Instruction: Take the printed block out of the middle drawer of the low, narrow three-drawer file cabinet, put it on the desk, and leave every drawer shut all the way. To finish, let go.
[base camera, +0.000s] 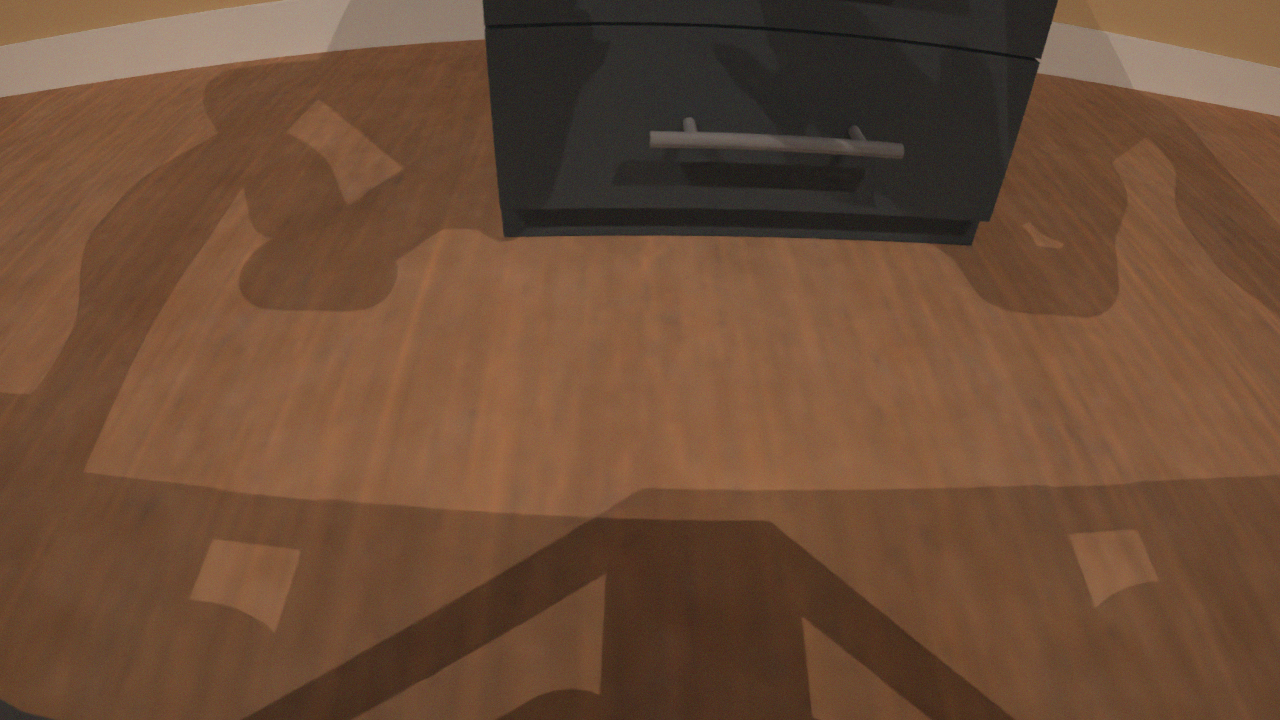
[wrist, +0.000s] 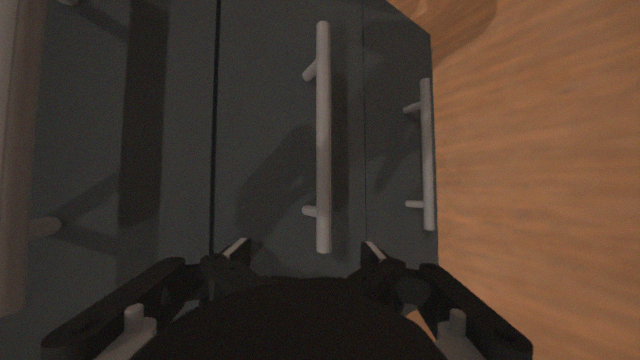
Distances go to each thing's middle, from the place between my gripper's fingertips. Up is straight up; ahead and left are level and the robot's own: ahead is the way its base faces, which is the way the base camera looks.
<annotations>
Right now my hand is 260 mm short of the drawer (wrist: 289, 151), 80 mm to the left of it and 10 mm above it.
</annotations>
